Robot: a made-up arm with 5 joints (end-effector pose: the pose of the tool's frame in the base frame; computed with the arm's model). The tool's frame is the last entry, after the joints.
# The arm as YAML. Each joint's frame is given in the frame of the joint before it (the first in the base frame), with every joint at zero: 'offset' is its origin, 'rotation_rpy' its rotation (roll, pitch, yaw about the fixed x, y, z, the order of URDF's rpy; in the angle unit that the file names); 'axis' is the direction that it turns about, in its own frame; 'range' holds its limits. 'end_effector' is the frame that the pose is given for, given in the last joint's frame.
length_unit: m
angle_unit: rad
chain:
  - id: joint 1
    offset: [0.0, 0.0, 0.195]
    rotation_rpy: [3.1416, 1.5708, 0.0]
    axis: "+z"
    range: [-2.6, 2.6]
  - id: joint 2
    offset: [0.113, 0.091, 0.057]
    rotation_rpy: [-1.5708, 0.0, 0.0]
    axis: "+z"
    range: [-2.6, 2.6]
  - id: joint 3
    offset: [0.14, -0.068, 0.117]
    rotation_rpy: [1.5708, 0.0, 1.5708]
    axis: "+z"
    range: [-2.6, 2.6]
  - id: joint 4
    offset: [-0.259, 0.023, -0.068]
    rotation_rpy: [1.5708, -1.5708, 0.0]
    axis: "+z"
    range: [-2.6, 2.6]
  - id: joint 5
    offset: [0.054, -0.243, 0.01]
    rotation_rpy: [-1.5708, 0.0, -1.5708]
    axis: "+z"
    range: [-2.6, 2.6]
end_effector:
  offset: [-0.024, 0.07, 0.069]
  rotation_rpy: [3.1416, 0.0, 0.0]
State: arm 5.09 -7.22 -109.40 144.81 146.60
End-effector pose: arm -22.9 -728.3 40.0 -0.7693 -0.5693 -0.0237 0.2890
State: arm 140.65 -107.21 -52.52 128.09 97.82
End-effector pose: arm -77.7 612.6 338.3 0.2706 -0.7201 0.2328 0.5951
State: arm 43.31 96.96 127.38 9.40 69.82
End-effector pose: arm 163.7 -146.9 199.4 0.7267 -0.0822 -0.6384 0.2401
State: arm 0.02 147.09 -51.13 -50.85 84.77
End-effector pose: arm 41.5 -248.5 38.5 0.3633 -0.8747 0.3078 0.0904
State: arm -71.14 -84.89 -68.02 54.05 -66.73
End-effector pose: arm -447.8 -64.6 -207.6 -0.4170 -0.1059 -0.8259 0.3643
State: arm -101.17 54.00 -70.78 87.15 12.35
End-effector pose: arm 101.9 480.8 -305.4 0.2555 0.0265 0.2015 0.9452
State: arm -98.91 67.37 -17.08 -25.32 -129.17
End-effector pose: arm -10.9 156.5 43.8 -0.3075 -0.6821 0.2427 0.6175
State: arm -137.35 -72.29 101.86 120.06 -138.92
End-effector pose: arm -301.2 -43.5 583.5 -0.8506 -0.2641 0.1831 0.4163
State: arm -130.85 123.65 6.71 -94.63 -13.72
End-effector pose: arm -72.5 485.1 249.7 0.3302 0.3034 0.8928 0.0431
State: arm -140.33 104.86 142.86 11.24 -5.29
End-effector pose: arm 189.7 155.9 221.6 -0.4956 -0.3706 0.4197 0.6640
